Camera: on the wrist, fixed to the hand. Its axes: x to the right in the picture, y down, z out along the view.
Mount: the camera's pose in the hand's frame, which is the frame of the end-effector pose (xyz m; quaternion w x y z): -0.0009 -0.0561 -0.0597 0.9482 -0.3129 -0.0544 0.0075
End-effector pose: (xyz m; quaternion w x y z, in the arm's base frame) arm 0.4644 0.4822 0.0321 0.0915 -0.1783 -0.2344 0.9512
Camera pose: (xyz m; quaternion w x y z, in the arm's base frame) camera 0.4931 0.5556 0.0099 0.0111 -0.1477 -0.5236 0.8390
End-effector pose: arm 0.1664 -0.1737 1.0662 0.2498 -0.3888 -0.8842 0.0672
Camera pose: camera 0.1597 -0.2175 1.1351 0.0666 -0.4498 -0.8701 -0.1899
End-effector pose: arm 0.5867 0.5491 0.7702 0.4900 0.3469 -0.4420 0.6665
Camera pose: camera 0.6390 0.6115 0.7614 0.5441 0.2085 -0.6569 0.4785
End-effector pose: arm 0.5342 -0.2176 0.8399 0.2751 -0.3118 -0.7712 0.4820
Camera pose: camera 0.5660 -0.2033 0.9140 0.1177 -0.3613 -0.8947 0.2348
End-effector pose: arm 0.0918 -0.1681 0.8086 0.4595 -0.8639 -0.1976 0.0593
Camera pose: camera 0.0918 -0.1864 0.8885 0.1542 -0.9612 -0.2244 0.0448
